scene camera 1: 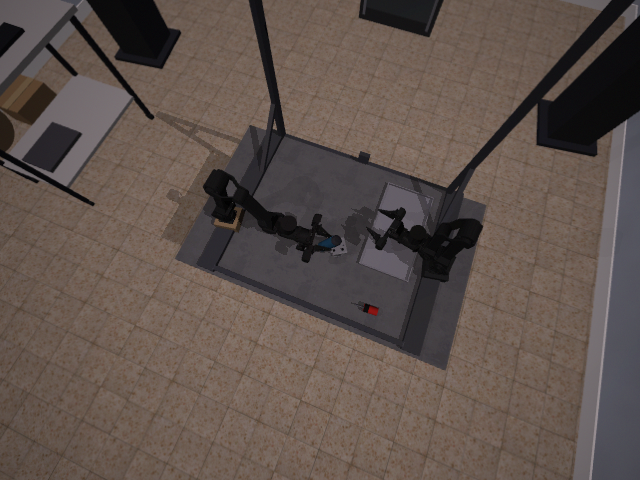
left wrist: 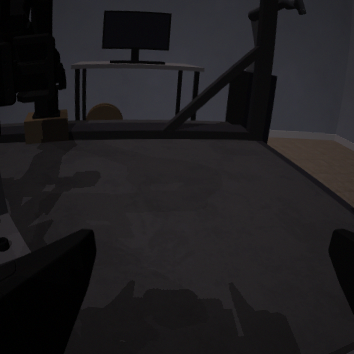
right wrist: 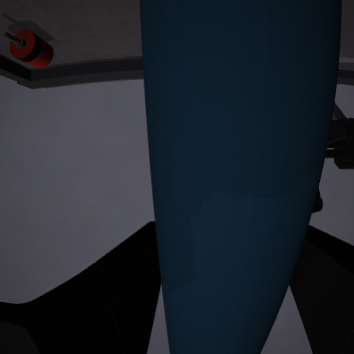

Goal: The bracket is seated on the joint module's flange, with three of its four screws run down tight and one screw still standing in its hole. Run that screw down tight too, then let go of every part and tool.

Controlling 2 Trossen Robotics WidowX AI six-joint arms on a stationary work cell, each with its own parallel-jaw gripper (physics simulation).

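Frame: origin at the left arm's base, x down, y ahead, z right, level; centimetres.
Where they show: left gripper, fingertip midpoint: (scene camera 1: 372, 218) (left wrist: 218, 244); right gripper, fingertip midpoint: (right wrist: 222, 232); left arm's base, origin of the base link: (scene camera 1: 437, 266); right arm's base, origin of the base link: (scene camera 1: 227, 216) (left wrist: 46, 114).
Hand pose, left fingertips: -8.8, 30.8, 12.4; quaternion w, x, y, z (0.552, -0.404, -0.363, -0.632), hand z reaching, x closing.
Observation:
Each offset is from my left fingertips to the top centre of the thing, as dx, dy, dz. "spot": to the spot under its first point. Level surfaces: height alone.
The pale bracket (scene camera 1: 339, 250) (left wrist: 16, 243) stands mid-table, its plate partly in the left wrist view's left edge with one black screw head @(spot: +6.2, +10.4, -9.9) (left wrist: 4, 244). The joint module under it and the other screws' seating cannot be made out. My right gripper (scene camera 1: 328, 243) (right wrist: 222, 232) is shut on the blue screwdriver @(-11.7, +16.4, -14.7) (scene camera 1: 326, 242) (right wrist: 235, 150), whose dark end overlaps the bracket in the scene view; its tip is hidden. My left gripper (scene camera 1: 373, 220) (left wrist: 218, 244) is open and empty, to the right of the bracket in the scene view, apart from it.
A red-and-black tool @(+9.8, -4.4, -34.8) (scene camera 1: 370, 309) (right wrist: 42, 54) with a thin shaft lies near the table's front right. A pale mat @(dx +12.8) (scene camera 1: 381, 266) lies under the left arm. Dark frame posts (scene camera 1: 267, 67) (left wrist: 263, 75) rise at the table's edges. A wooden block @(+8.1, +61.7, -7.9) (scene camera 1: 222, 225) (left wrist: 35, 131) sits at the right arm's base.

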